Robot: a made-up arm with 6 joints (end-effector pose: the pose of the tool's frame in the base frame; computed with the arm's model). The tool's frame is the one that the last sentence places.
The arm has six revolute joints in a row. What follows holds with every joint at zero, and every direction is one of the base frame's.
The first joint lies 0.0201 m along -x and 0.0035 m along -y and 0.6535 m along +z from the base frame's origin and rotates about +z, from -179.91 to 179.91 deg.
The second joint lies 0.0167 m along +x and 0.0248 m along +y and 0.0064 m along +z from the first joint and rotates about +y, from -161 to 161.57 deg.
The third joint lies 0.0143 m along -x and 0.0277 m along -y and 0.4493 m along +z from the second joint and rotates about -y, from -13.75 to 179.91 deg.
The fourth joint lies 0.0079 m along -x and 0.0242 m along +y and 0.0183 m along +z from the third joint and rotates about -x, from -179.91 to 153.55 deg.
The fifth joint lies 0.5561 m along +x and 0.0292 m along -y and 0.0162 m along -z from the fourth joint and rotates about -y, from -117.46 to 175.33 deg.
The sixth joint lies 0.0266 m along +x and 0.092 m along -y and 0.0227 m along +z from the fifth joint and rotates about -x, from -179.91 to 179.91 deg.
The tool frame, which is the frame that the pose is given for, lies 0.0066 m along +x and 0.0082 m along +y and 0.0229 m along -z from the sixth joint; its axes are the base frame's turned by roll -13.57, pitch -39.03 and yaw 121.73 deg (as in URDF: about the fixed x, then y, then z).
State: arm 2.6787 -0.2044 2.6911 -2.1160 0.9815 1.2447
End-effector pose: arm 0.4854 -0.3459 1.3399 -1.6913 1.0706 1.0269
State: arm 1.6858 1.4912 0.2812 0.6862 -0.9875 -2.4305
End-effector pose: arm -0.0286 0.7474 0.1709 1.0755 -0.0322 1.1979
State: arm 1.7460 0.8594 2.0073 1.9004 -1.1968 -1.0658
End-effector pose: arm -0.1169 0.4591 1.5416 0.5737 -1.5292 2.0499
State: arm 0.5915 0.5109 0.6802 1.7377 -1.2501 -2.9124
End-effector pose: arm 0.6336 0.4470 1.3044 0.4788 -2.2765 1.0781
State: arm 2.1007 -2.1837 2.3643 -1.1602 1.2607 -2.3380
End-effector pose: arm 0.2739 -0.4078 -0.1076 2.4673 -1.4201 0.3130
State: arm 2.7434 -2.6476 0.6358 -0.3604 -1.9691 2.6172
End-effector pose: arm 0.7156 -0.2178 0.2647 -1.4993 -1.8627 1.7517
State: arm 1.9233 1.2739 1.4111 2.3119 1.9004 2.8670
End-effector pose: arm -0.4440 0.8194 0.9891 -1.4189 -2.2910 -0.9795
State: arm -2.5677 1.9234 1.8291 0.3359 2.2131 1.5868
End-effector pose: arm -0.8915 -0.4307 0.5365 -1.1646 1.8563 -0.9327
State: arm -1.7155 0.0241 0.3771 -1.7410 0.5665 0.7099
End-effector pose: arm -0.0642 -0.5953 1.2054 -1.0545 -1.5383 0.1115
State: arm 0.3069 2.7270 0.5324 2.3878 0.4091 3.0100
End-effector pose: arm -0.1120 0.1180 -0.2485 1.7739 0.4892 -0.3871
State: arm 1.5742 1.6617 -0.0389 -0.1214 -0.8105 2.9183
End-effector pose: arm 0.0893 0.3761 0.0371 0.4242 -1.0854 0.0376
